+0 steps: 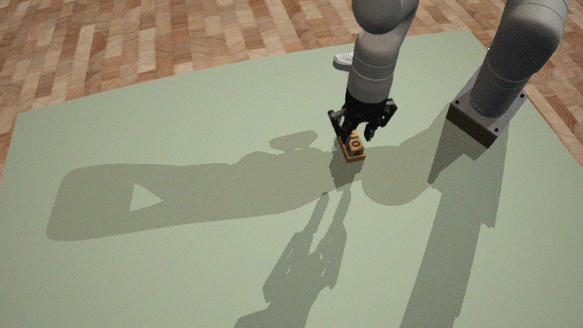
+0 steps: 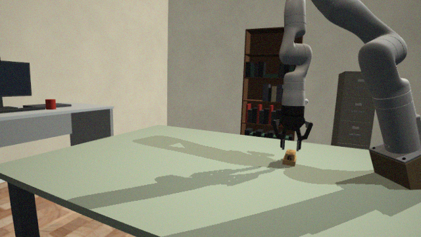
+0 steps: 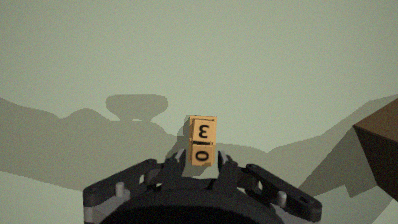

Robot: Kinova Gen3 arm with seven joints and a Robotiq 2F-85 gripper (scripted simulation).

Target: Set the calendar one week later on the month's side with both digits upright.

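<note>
Now: hand 2 cm to the left of the wooden tray and 6 cm above it. Round my hand: cube: 3 cm to the right, 4 cm below.
</note>
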